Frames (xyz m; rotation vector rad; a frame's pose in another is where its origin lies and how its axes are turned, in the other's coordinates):
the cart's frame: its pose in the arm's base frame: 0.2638 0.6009 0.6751 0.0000 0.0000 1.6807
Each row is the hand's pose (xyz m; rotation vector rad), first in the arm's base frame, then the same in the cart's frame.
Working: the arm's base frame: its pose in the cart's frame: -0.5683 0.3281 -0.6751 0.0000 0.0000 -1.6807

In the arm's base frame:
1: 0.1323 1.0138 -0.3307 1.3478 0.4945 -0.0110
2: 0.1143 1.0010 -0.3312 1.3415 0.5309 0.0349
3: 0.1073 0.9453 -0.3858 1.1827 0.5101 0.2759
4: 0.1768 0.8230 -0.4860 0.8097 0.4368 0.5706
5: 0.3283 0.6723 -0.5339 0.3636 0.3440 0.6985
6: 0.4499 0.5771 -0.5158 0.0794 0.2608 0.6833
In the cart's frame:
1: 0.4248 0.0854 -1.0058 1.4052 -0.7472 -1.3657
2: 0.4141 0.1047 -1.0063 1.4206 -0.7101 -1.3193
3: 0.3595 0.1178 -1.0609 1.2474 -0.5769 -1.1564
4: 0.2303 0.0621 -1.1611 0.8922 -0.3213 -0.9901
5: 0.0639 -0.0719 -1.2090 0.5078 -0.0421 -0.9476
6: -0.0441 -0.1824 -1.1909 0.2526 0.1174 -0.9871

